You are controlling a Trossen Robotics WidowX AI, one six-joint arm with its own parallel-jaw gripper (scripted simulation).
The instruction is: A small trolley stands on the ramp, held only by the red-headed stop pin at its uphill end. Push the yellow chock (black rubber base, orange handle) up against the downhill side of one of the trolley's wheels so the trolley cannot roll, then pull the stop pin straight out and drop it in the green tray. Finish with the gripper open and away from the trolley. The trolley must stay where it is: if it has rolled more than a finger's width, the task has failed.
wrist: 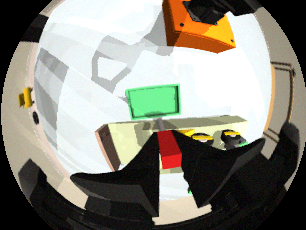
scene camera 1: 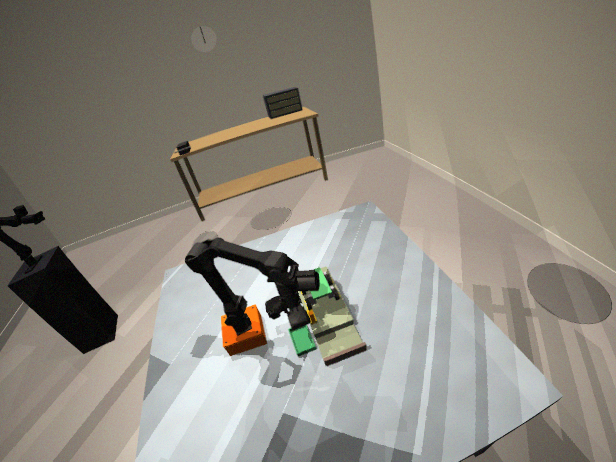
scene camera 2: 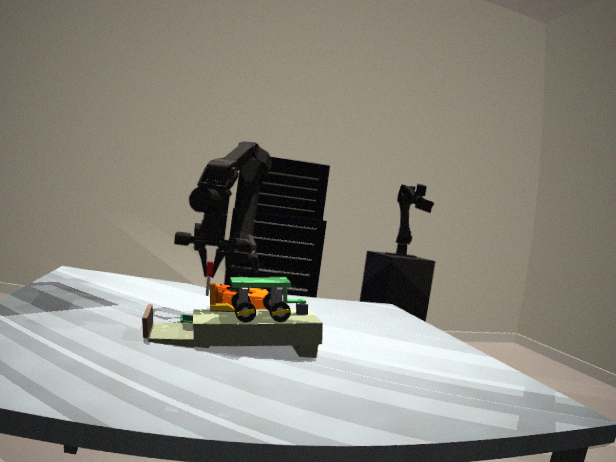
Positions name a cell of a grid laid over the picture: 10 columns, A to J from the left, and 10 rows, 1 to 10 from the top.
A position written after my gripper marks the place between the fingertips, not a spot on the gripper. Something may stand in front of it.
Note:
My gripper (scene camera 2: D7) carries a red-headed stop pin (wrist: F7).
My gripper also shows in the wrist view (wrist: F6) and in scene camera 1 (scene camera 1: E7). Scene camera 1 does not show the red-headed stop pin, which is hidden by my gripper.

